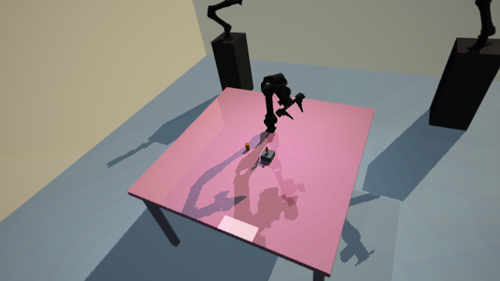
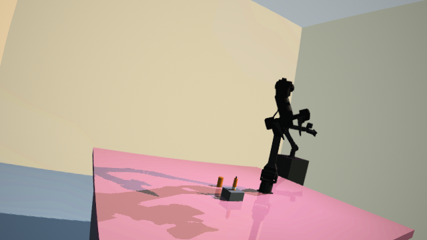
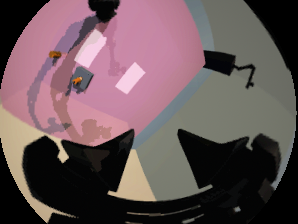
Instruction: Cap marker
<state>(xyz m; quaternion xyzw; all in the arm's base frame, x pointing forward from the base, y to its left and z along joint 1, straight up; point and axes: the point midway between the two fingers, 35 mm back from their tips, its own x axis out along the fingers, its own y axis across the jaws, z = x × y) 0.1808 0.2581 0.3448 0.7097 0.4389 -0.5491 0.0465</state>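
Now: gripper tip 35 cm to the left of the orange cap, 29 cm above it and 7 cm short of it. Round my gripper tip: orange marker (24 cm below, 18 cm to the right, 9 cm ahead); grey holder block (30 cm below, 18 cm to the right, 9 cm ahead).
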